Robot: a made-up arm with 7 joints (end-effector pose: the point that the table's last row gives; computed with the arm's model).
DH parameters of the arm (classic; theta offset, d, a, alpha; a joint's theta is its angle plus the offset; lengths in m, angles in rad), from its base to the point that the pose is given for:
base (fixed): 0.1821 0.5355 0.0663 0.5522
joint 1: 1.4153 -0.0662 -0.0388 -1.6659
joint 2: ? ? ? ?
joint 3: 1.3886 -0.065 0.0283 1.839
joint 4: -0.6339 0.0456 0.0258 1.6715
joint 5: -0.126 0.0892 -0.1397 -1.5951
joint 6: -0.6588 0 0.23 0
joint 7: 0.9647 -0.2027 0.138 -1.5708
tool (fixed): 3.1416 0.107 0 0
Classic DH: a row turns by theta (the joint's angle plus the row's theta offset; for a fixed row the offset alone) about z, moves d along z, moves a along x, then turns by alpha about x.
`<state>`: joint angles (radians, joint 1 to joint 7).
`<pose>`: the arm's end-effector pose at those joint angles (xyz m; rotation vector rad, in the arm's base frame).
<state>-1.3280 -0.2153 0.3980 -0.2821 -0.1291 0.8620 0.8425</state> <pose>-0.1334 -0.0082 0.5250 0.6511 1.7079 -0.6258</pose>
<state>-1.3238 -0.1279 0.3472 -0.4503 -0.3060 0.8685 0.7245</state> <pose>-0.1089 0.0006 0.5752 0.3095 1.6218 -0.6886</pose>
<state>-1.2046 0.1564 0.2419 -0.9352 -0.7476 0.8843 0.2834</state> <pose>-0.0799 0.0855 0.6687 -0.7251 1.1528 -0.5151</pose>
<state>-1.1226 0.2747 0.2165 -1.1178 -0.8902 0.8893 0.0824</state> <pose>-0.1028 0.1159 0.6789 -1.0792 0.8782 -0.3117</pose>
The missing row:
joint 2: 0.1247 0.0505 -0.0543 1.8459
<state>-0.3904 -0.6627 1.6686 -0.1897 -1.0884 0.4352 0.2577</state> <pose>0.0457 -0.0601 0.4761 -0.4852 -1.1292 1.1040</pose>
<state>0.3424 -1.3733 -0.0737 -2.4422 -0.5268 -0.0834 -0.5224</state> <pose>0.1250 -0.0583 0.1767 -0.1998 -2.0162 -1.4053</pose>
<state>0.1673 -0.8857 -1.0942 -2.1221 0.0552 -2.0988 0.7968</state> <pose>-0.0023 -0.2424 0.5400 -1.0617 -2.3564 -0.5272</pose>
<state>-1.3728 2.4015 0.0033 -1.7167 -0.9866 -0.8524 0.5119</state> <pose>0.1743 0.1056 0.3711 -0.7815 0.6995 2.5737</pose>
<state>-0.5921 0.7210 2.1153 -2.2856 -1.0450 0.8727 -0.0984</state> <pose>-0.0598 -0.2322 0.3682 0.0941 -1.4359 0.4424</pose>
